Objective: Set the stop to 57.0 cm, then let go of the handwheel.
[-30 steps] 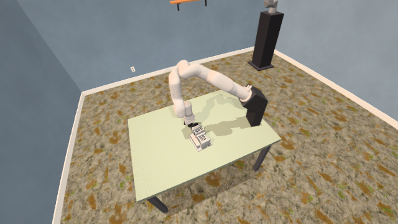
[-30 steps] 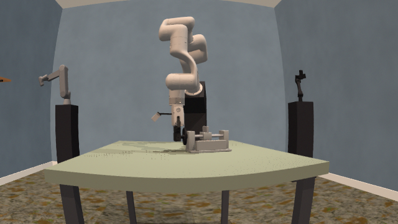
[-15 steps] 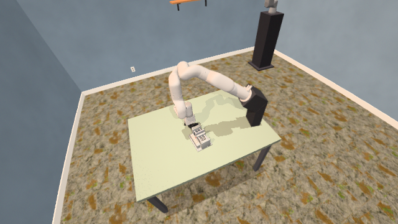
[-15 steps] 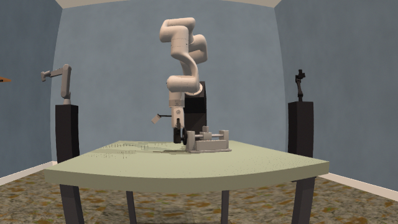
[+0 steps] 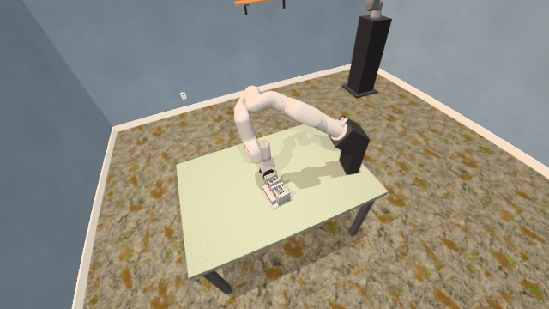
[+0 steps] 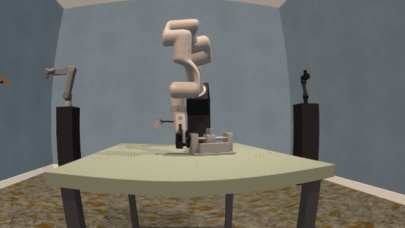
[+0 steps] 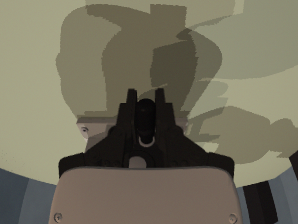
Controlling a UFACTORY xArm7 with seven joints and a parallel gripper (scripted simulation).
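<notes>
My gripper is now 15 cm to the right of the grey stop block and 4 cm below it. Also, from my hand: black handwheel (2 cm to the left).
</notes>
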